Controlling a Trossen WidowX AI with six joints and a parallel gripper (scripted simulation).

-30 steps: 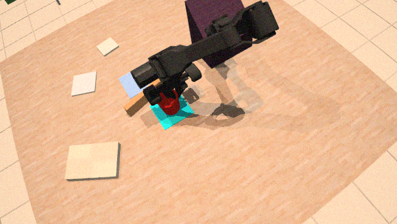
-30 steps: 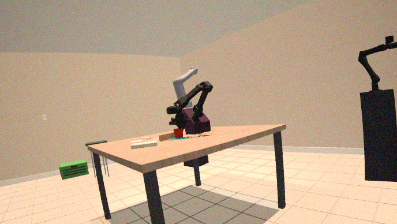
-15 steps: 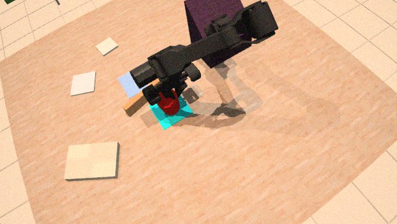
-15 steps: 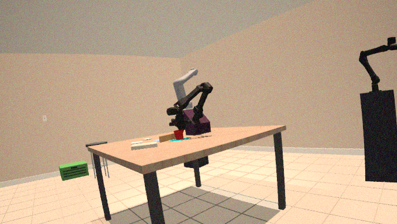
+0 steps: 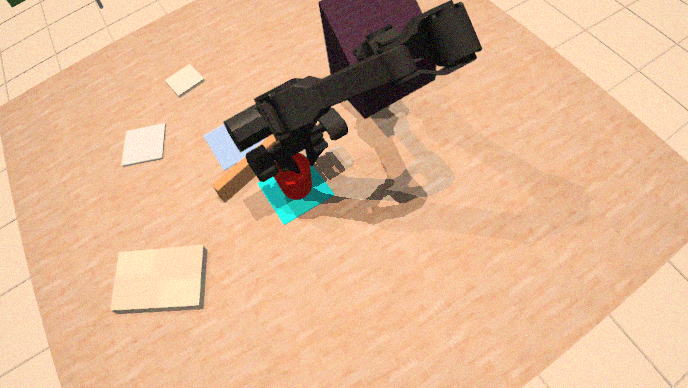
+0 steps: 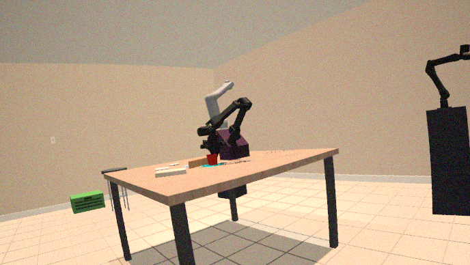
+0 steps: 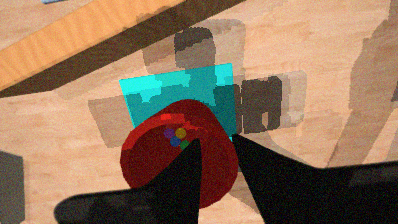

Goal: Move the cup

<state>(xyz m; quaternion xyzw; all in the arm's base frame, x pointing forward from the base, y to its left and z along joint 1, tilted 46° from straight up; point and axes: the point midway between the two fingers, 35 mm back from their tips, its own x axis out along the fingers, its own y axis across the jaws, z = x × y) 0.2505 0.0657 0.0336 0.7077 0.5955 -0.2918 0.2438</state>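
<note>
My gripper tip is 30 mm short of the red cup and 10 mm above it. Also, from my gripper tip: cyan pad: 30 mm ahead, 60 mm below; wooden bar: 40 mm ahead, 100 mm to the right, 30 mm below; pale blue pad: 50 mm ahead, 200 mm to the right, 60 mm below.
</note>
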